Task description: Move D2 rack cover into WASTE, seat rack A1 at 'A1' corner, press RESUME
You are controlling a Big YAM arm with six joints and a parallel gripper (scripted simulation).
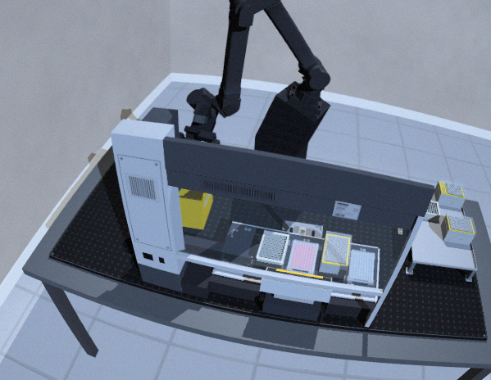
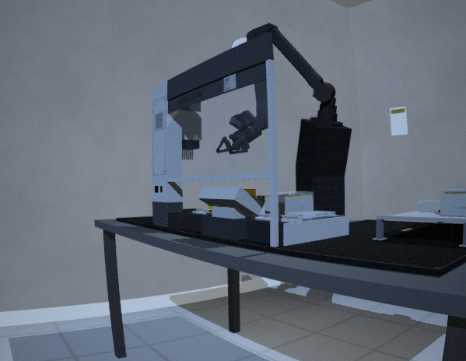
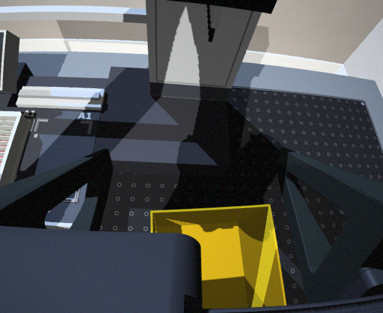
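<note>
The clear cover is 100 mm ahead of my hand, 490 mm to the left of it and 170 mm below it. From my hand the other things lie so: resume box: 230 mm behind, 10 mm to the left, 230 mm below; reservoir W06: 100 mm ahead, 290 mm to the left, 230 mm below; yellow waste bin: 70 mm behind, 50 mm to the right, 250 mm below.
</note>
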